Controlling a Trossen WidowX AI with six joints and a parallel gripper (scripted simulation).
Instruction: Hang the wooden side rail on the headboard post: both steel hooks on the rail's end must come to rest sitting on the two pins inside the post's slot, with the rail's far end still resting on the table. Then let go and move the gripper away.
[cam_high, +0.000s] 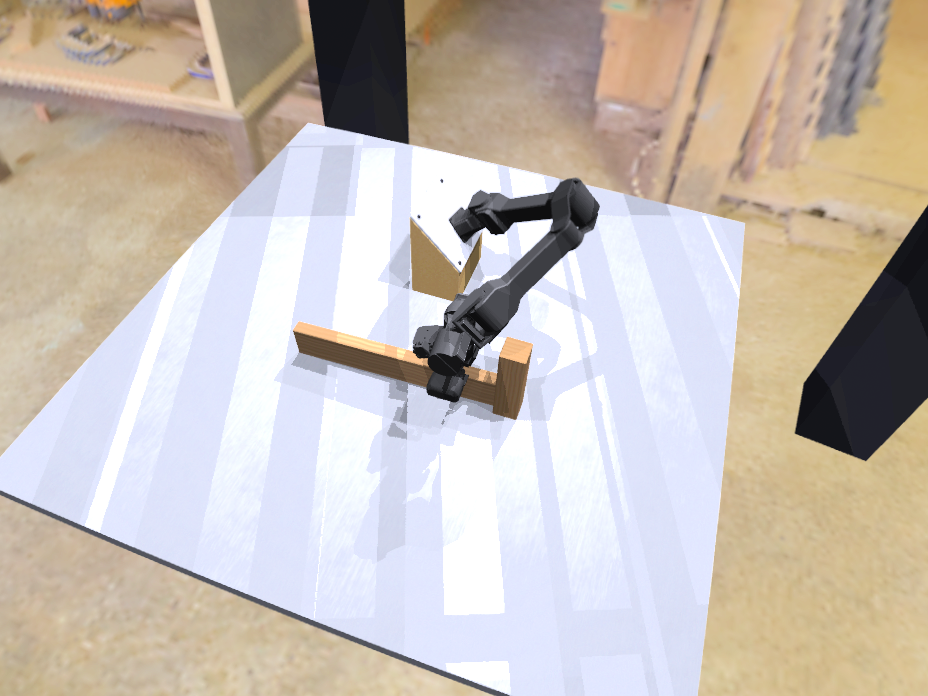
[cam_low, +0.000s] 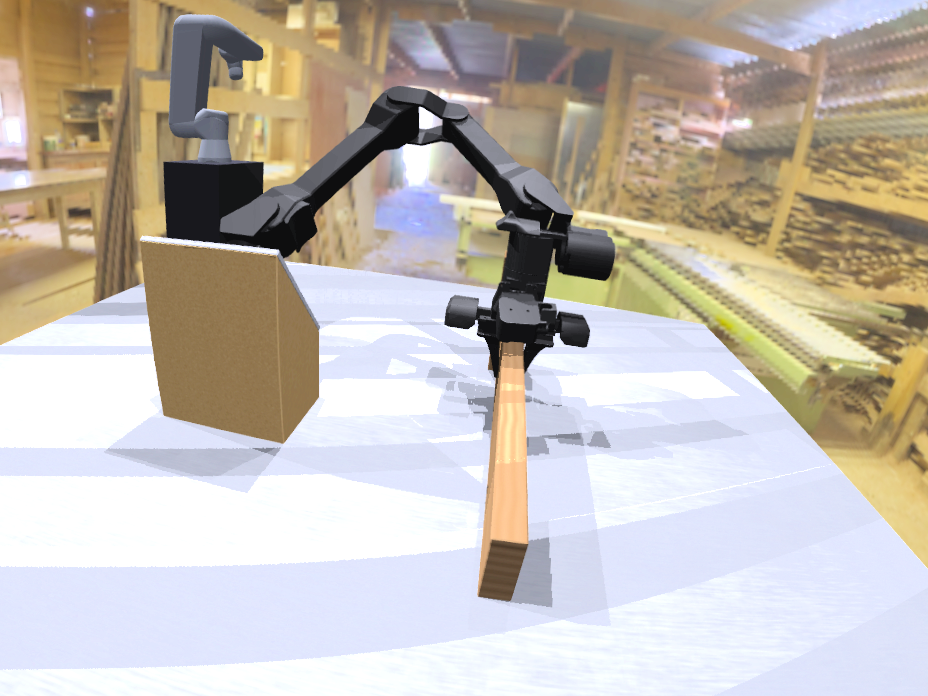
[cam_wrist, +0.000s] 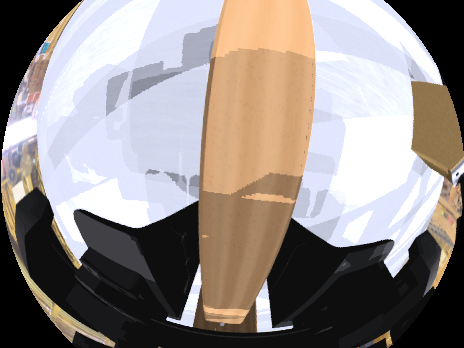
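My gripper tip is 100 mm to the right of the headboard post, 50 mm below it and 20 mm past it.
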